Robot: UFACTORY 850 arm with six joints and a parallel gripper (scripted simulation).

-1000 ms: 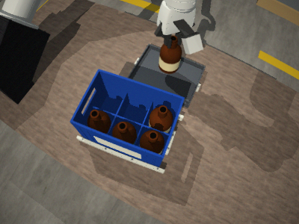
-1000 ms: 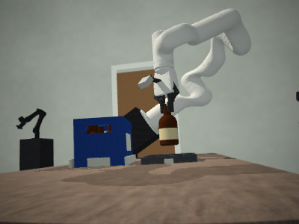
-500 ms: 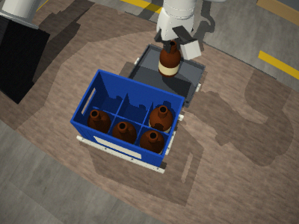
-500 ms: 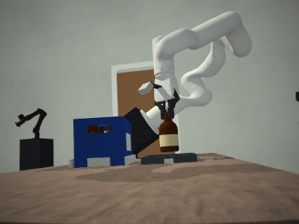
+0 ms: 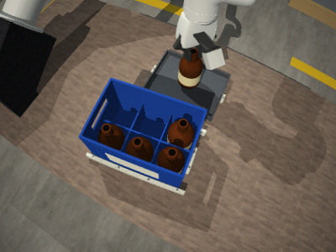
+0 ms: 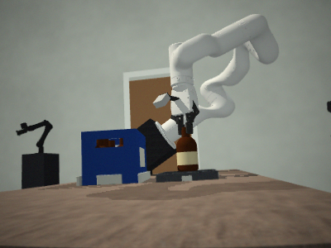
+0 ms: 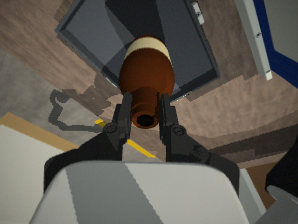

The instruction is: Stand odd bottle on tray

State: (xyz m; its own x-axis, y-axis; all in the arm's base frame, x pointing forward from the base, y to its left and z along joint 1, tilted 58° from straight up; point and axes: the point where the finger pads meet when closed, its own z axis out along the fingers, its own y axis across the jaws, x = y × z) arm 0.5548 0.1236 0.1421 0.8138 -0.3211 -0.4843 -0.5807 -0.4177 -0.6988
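Now: hand 16 cm above the dark grey tray. From my hand the other things lie so: blue crate 26 cm to the right, 9 cm below.
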